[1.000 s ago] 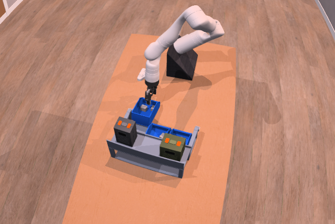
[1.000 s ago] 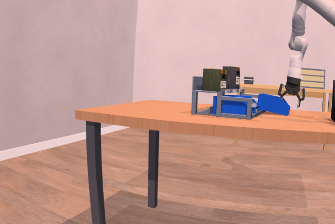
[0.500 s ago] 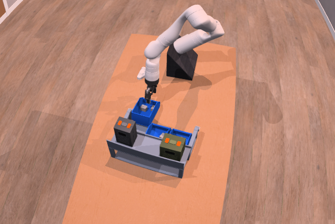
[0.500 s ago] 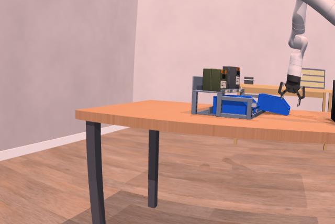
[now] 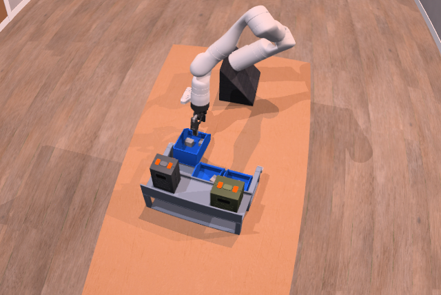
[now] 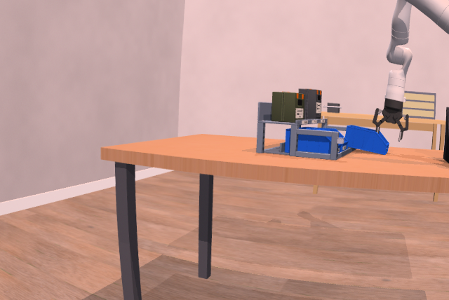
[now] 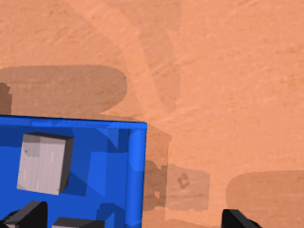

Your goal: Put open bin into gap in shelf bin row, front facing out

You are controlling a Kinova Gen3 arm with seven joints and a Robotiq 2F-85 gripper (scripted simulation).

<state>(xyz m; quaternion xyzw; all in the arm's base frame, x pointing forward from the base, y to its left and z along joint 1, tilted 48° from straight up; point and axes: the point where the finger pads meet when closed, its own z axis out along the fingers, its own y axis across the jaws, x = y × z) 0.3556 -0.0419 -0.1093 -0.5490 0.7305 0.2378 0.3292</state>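
Now: hand 6 cm short of the grey block, 4 cm above it and 3 cm to the left of it. From my hand the other things lie so: grey shelf (28 cm ahead, 6 cm to the left, 1 cm above); dark grey box (32 cm ahead, 10 cm above, 7 cm to the right); olive box (37 cm ahead, 16 cm to the left, 9 cm above).
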